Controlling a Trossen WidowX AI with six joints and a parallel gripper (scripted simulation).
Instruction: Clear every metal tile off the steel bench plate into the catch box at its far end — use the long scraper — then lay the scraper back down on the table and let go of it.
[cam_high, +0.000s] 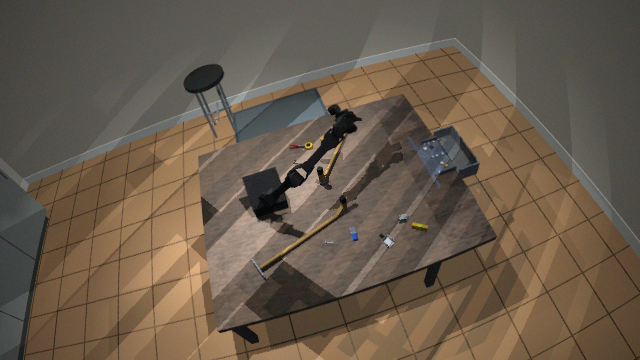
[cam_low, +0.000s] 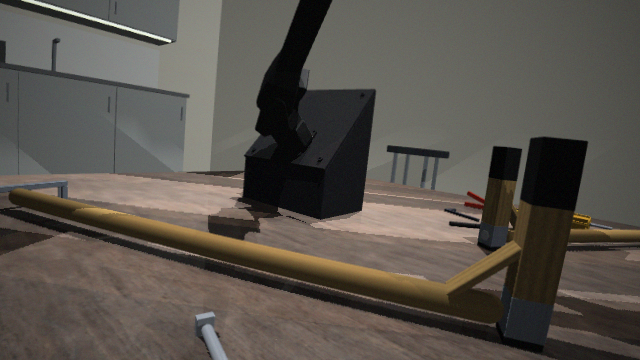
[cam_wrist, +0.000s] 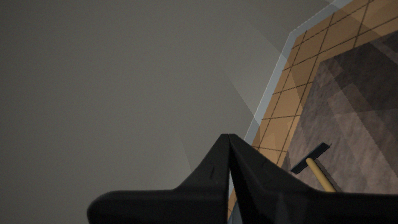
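Right now the blue piece is 490 mm to the right of my gripper tip, 440 mm below it and 150 mm behind it. From my gripper tip the other things lie so: yellow screwdriver (430 mm below, 250 mm to the left, 110 mm behind); yellow tape ring (440 mm below, 240 mm to the left, 230 mm behind); red-handled tool (430 mm below, 300 mm behind, 250 mm to the left).
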